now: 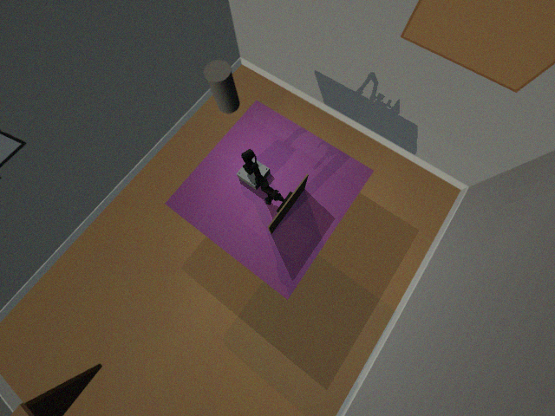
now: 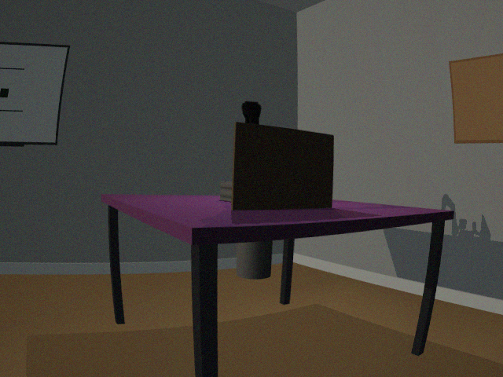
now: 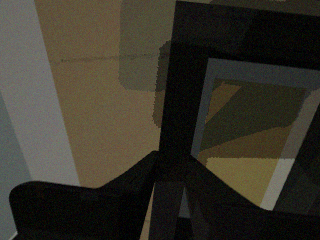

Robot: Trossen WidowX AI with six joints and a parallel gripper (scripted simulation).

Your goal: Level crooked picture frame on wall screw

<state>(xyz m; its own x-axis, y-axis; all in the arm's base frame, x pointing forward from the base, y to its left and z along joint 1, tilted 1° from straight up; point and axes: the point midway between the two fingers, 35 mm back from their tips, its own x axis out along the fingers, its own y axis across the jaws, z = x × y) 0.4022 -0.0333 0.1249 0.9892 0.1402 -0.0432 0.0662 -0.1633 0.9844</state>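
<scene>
My gripper tip is now 5 cm above the picture frame and 1 cm to the right of it. The rest, counted from my gripper tip: brown wall panel 7 cm below, 2 cm ahead, 1 cm to the left.
</scene>
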